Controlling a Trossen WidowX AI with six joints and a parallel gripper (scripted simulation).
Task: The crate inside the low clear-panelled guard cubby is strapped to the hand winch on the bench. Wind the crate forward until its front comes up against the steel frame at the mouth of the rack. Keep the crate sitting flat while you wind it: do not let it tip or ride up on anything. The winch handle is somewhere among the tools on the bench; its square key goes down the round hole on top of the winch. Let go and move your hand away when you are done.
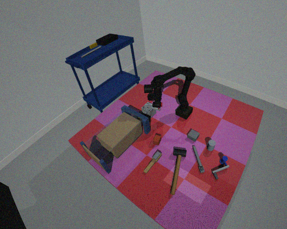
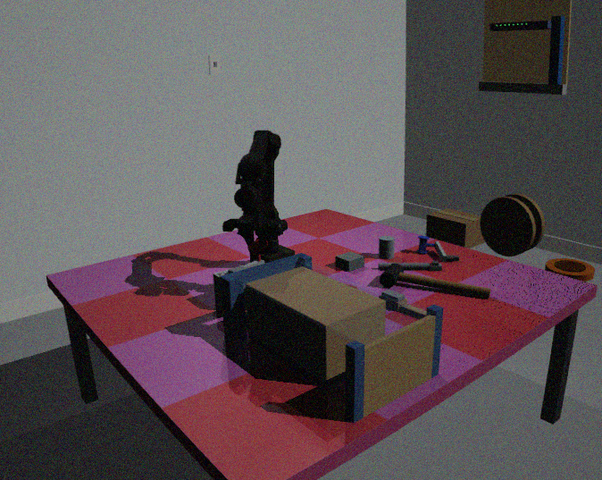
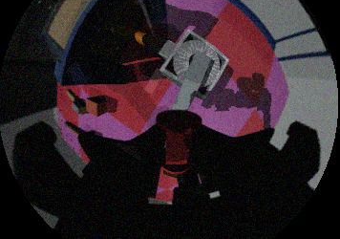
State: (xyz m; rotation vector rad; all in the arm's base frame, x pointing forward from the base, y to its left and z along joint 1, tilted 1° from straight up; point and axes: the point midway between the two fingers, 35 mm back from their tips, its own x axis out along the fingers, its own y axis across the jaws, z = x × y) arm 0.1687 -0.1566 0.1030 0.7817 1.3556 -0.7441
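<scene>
Right now my gripper tip is 3 cm to the left of the red-knobbed winch handle and 2 cm above it. Round my gripper tip: frame 18 cm ahead, 8 cm to the right, 2 cm below; red knob 1 cm behind, 1 cm to the left, 1 cm above; grey winch 10 cm to the right, 9 cm below.
</scene>
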